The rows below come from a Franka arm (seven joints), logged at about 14 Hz.
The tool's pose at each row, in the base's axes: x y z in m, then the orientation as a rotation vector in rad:
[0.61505, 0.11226, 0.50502, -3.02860, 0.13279, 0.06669]
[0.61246, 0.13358, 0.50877, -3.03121, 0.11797, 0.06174]
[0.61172, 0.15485, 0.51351, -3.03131, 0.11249, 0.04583]
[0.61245, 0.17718, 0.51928, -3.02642, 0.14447, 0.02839]
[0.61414, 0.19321, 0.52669, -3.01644, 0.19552, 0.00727]
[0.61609, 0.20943, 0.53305, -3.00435, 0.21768, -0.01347]
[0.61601, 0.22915, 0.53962, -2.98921, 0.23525, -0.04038]
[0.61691, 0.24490, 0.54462, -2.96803, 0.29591, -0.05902]
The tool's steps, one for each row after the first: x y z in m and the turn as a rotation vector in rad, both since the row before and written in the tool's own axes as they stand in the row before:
[-0.00457, -0.02128, -0.00126, -0.00199, 0.00283, -0.00994]
[-0.00255, -0.02152, -0.00237, 0.00071, 0.01024, -0.00417]
[-0.00108, -0.02281, -0.00333, 0.00452, 0.01242, 0.02047]
[0.00000, -0.01684, -0.00559, 0.00829, 0.01540, 0.03310]
[-0.00023, -0.01697, -0.00439, 0.01149, 0.01389, 0.01430]
[-0.00292, -0.02019, -0.00399, 0.01481, 0.01768, 0.01126]
[-0.00151, -0.01626, -0.00271, 0.01606, 0.01432, 0.04073]

